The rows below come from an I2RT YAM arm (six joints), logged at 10 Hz.
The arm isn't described. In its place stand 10 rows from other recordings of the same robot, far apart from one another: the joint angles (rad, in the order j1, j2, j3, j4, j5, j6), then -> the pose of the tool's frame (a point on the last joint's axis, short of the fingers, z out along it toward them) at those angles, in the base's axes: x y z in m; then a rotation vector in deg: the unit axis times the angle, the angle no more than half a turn.
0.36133 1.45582 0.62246 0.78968 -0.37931 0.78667 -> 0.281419, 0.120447, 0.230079, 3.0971, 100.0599, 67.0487
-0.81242 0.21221 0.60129 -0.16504 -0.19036 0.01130 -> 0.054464, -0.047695, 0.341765, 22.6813, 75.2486, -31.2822
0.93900 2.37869 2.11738 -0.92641 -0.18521 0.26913 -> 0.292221, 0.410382, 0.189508, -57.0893, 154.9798, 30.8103
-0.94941 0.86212 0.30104 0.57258 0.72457 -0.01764 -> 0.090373, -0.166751, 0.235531, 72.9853, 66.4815, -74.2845
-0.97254 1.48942 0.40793 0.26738 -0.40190 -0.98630 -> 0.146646, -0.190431, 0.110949, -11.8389, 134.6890, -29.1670
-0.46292 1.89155 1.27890 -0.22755 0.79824 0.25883 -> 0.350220, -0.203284, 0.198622, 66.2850, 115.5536, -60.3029
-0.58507 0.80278 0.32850 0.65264 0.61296 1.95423 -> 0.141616, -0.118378, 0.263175, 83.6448, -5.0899, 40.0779
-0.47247 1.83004 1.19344 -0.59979 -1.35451 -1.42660 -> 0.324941, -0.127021, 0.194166, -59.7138, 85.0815, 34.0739
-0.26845 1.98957 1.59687 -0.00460 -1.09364 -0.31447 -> 0.451888, -0.091511, 0.281405, -40.7813, 94.4539, 37.3857
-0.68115 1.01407 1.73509 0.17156 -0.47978 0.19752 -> 0.081163, -0.044636, 0.626653, -7.7263, 45.8412, -16.8622
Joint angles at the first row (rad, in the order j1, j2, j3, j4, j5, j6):
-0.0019, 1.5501, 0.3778, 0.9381, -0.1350, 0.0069
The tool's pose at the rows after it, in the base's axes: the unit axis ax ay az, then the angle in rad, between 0 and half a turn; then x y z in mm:
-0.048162 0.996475 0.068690 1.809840 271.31 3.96 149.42
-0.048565 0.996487 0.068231 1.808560 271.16 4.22 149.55
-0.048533 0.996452 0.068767 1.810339 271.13 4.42 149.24
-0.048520 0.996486 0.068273 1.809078 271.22 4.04 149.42
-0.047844 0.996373 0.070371 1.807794 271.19 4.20 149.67
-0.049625 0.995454 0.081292 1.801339 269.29 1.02 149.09
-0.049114 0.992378 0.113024 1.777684 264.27 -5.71 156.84
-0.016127 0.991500 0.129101 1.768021 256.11 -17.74 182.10
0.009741 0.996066 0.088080 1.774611 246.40 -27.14 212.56
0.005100 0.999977 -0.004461 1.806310 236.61 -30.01 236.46
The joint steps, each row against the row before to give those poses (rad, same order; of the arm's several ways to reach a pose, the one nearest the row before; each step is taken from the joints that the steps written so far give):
-0.0011, 0.0007, 0.0004, -0.0007, 0.0002, -0.0002
0.0011, -0.0007, -0.0007, 0.0012, 0.0014, -0.0006
0.0007, 0.0007, -0.0001, -0.0008, -0.0001, 0.0007
-0.0015, 0.0000, 0.0003, 0.0008, -0.0007, -0.0008
0.0004, -0.0007, -0.0001, 0.0010, -0.0015, 0.0031
-0.0157, -0.0002, -0.0097, 0.0171, -0.0302, 0.0055
-0.0352, -0.0454, -0.0117, -0.0051, -0.0706, 0.0276
-0.0536, -0.1504, 0.0212, -0.1588, -0.0382, 0.0473
-0.0366, -0.1639, 0.0565, -0.2365, 0.0380, -0.0195
-0.0023, -0.1161, 0.0630, -0.2167, 0.1055, -0.1022

